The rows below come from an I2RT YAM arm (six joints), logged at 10 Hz.
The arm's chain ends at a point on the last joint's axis. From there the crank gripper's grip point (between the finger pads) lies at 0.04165 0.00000 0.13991 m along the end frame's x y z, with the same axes.
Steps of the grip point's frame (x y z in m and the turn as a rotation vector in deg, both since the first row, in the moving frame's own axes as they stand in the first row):
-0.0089, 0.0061, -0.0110, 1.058, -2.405, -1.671
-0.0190, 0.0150, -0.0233, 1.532, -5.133, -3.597
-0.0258, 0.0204, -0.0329, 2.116, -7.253, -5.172
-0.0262, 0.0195, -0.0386, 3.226, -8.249, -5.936
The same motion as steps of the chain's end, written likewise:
-0.0029, 0.0098, -0.0126, 1.058, -2.405, -1.671
-0.0061, 0.0210, -0.0264, 1.532, -5.133, -3.597
-0.0074, 0.0286, -0.0369, 2.116, -7.253, -5.172
-0.0051, 0.0308, -0.0428, 3.226, -8.249, -5.936

